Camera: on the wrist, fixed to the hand. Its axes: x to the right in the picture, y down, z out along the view.
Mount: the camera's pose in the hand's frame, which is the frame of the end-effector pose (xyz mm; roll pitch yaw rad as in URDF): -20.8 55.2 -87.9 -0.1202 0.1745 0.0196
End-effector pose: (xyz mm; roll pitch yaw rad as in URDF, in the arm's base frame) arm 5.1 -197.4 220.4 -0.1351 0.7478 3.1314
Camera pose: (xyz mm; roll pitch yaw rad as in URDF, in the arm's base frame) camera 84.2 -241.1 165.2 -0.2623 0.9233 3.1243
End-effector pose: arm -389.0 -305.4 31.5 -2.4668 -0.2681 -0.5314
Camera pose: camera -463.8 -375.2 58.9 -2.5453 -0.3897 -0.6653
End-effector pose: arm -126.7 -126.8 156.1 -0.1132 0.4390 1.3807
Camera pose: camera -181.9 -175.9 80.2 -0.2354 0.6146 1.3802
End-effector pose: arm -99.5 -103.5 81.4 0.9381 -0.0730 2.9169
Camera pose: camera -102.9 -208.9 72.4 0.8118 0.0151 3.0689
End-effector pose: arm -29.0 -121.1 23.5 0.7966 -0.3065 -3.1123
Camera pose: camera -12.8 -222.1 -3.7 0.6396 -0.1958 -2.9715
